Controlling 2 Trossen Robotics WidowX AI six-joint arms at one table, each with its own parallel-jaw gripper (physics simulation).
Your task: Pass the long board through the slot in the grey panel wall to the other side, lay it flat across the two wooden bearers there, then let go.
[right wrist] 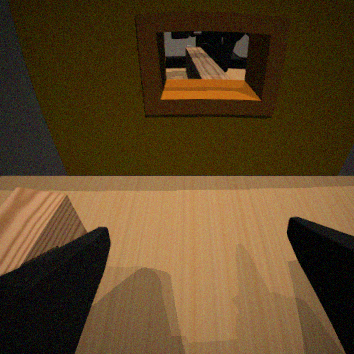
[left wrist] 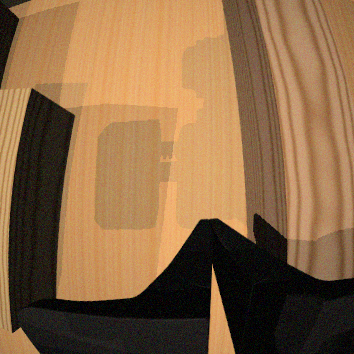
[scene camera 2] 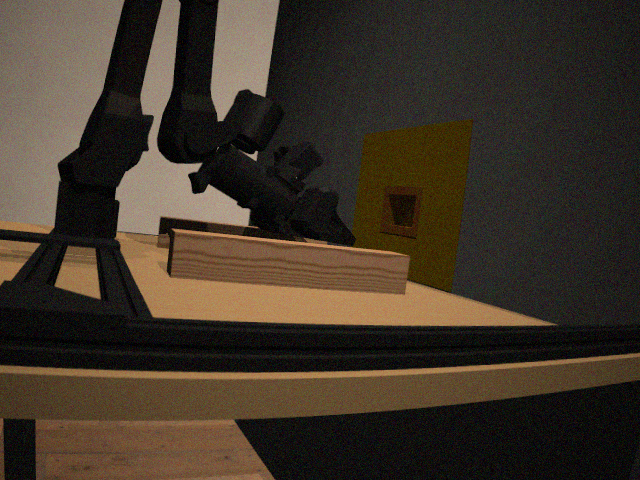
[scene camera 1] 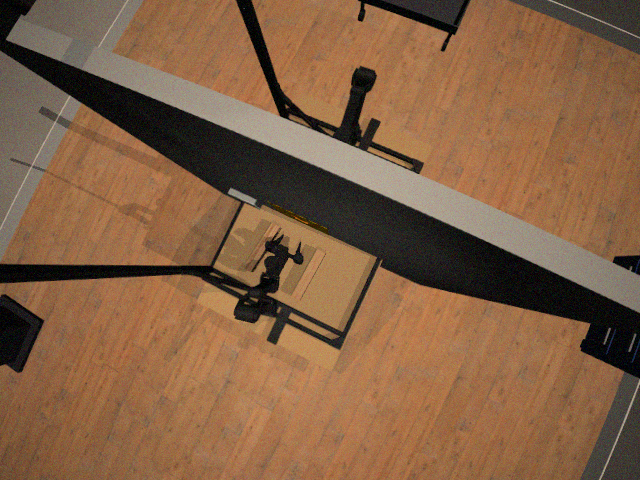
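Note:
The long board (left wrist: 315, 125) (right wrist: 204, 62) lies beyond the wall on the left arm's side; it shows at the right of the left wrist view and through the slot in the right wrist view. My left gripper (left wrist: 208, 227) is shut and empty, its fingertips together beside the board's dark side. My right gripper (scene camera 1: 291, 239) (right wrist: 199, 232) is open and empty, low over the table and facing the slot frame (right wrist: 215, 108) (scene camera 2: 385, 211) in the grey panel wall (scene camera 1: 310, 149) (scene camera 2: 542, 155). The two wooden bearers stand on the right arm's table: one (scene camera 1: 311, 273) (scene camera 2: 289, 263), the other (scene camera 1: 263, 248) (scene camera 2: 206, 227) (right wrist: 32, 220). Nothing lies across them.
A yellow panel (scene camera 2: 439, 170) surrounds the slot frame. In the left wrist view, a dark-sided wooden block (left wrist: 42, 190) stands at the left. In scene camera 1, the left arm (scene camera 1: 356, 103) rises behind the wall. A black frame rail (scene camera 2: 310, 343) runs along the table's near side.

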